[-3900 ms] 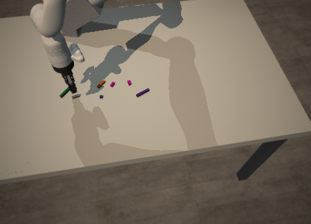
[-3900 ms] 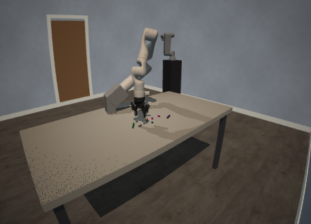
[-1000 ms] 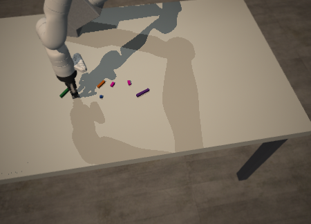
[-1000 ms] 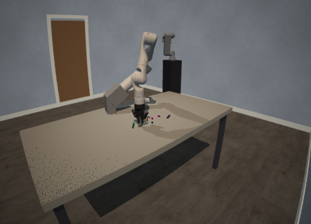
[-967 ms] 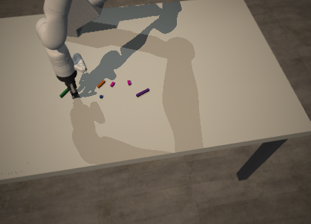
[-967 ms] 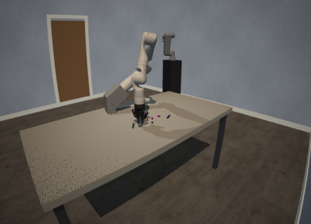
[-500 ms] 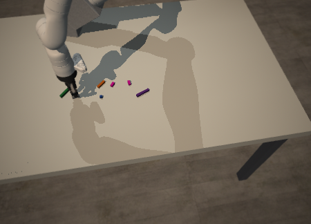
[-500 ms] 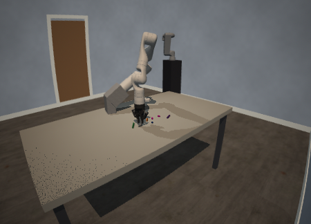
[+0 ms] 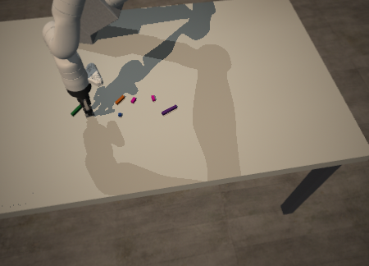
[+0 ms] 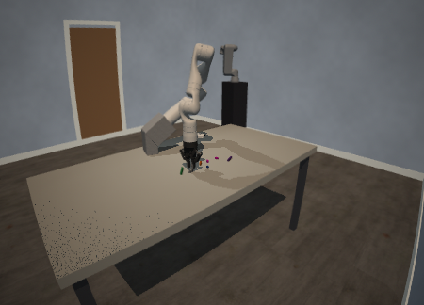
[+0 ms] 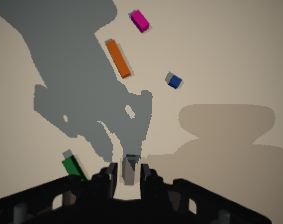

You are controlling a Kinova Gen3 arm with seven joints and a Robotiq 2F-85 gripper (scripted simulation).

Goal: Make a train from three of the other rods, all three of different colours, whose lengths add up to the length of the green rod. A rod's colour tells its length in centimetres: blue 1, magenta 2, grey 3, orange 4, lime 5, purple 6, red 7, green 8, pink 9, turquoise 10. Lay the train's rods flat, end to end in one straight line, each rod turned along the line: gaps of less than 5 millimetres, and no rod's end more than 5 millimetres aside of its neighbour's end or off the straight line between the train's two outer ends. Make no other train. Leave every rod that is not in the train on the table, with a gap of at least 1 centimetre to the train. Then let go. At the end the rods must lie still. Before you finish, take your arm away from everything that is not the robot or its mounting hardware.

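Now: the grey rod 30 mm below my hand. The rest, counted from my hand: orange rod 60 mm behind, 100 mm to the left, 30 mm below; then green rod 30 mm behind, 40 mm to the right, 30 mm below; then blue rod 110 mm to the left, 30 mm below.
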